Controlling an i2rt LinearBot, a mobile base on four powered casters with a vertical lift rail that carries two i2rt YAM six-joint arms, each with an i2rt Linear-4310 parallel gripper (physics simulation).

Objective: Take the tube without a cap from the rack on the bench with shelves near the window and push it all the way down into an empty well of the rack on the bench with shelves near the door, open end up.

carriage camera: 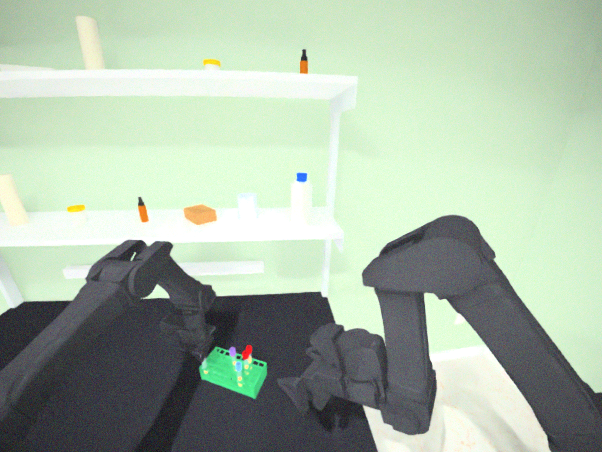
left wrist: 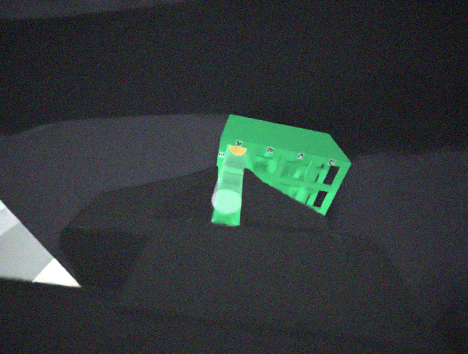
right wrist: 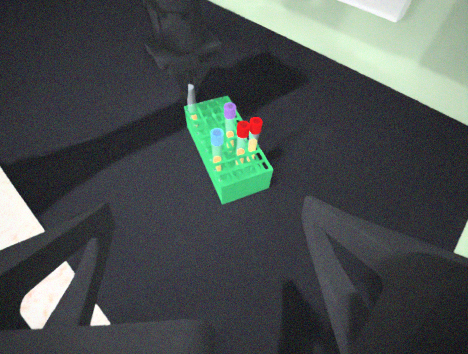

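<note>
A clear uncapped tube [carriage camera: 204,364] [left wrist: 231,180] [right wrist: 191,99] with orange liquid is upright, open end up, at a corner of the green rack [carriage camera: 227,386] [left wrist: 280,131] [right wrist: 245,187]. Its lower part appears to be in the corner well near the label A; how deep is hard to tell. My left gripper [carriage camera: 203,353] [right wrist: 189,95] is shut on the tube's upper part, above that corner; a dark finger covers part of the rack in the left wrist view. My right gripper [carriage camera: 294,396] [right wrist: 210,209] is open and empty, beside the rack's other end.
In the rack stand a purple-capped tube [carriage camera: 232,352] [right wrist: 230,111], a blue-capped tube [carriage camera: 238,367] [right wrist: 216,137] and two red-capped tubes. Behind the black bench [carriage camera: 280,320], a white shelf [carriage camera: 165,234] holds an orange block [carriage camera: 200,214], a blue-capped bottle [carriage camera: 301,202] and other containers.
</note>
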